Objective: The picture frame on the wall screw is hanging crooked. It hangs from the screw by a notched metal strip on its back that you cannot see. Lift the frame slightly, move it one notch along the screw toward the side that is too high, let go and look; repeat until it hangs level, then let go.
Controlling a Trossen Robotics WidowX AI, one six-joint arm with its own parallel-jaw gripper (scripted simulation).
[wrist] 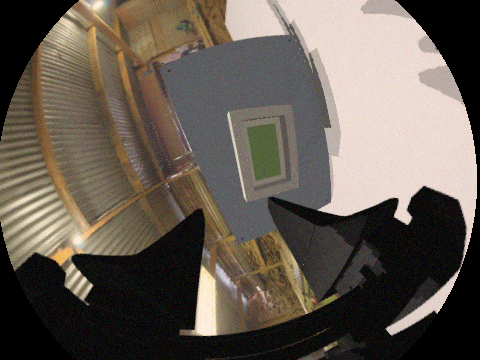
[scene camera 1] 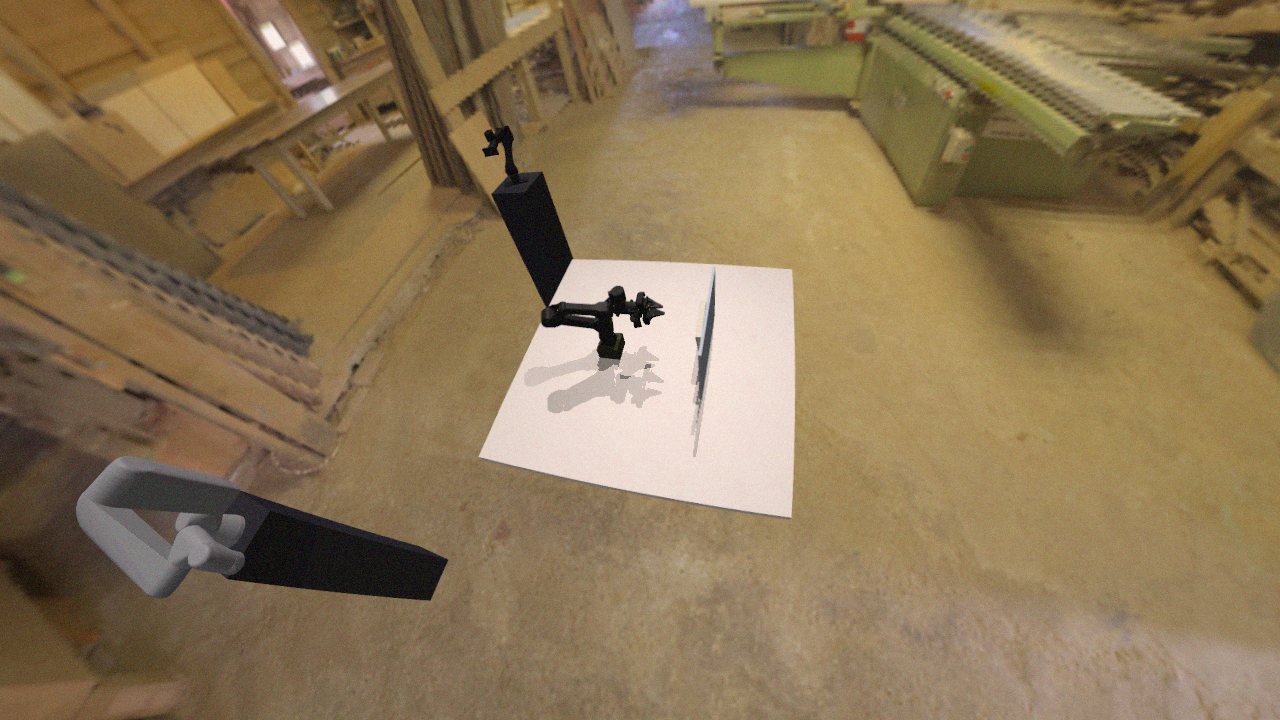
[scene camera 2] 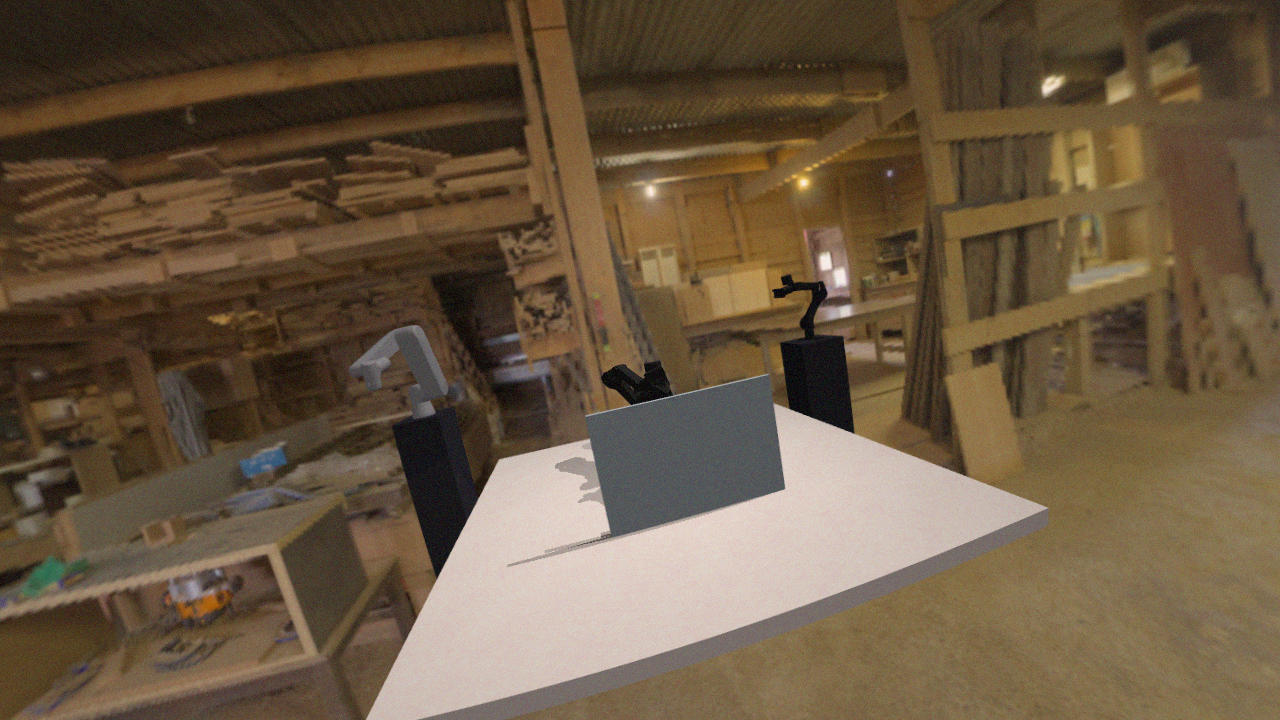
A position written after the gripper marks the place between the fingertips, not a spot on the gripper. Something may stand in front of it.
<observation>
In view: the gripper (scene camera 1: 663,310), a picture frame (wrist: 264,138) and a wall panel (scene camera 1: 703,357).
The gripper also shows in the wrist view (wrist: 236,208) and in scene camera 2 (scene camera 2: 671,401). The wall panel is seen too in the wrist view (wrist: 269,70). Scene camera 2 misses the picture frame, which is hidden by the wall panel.
</observation>
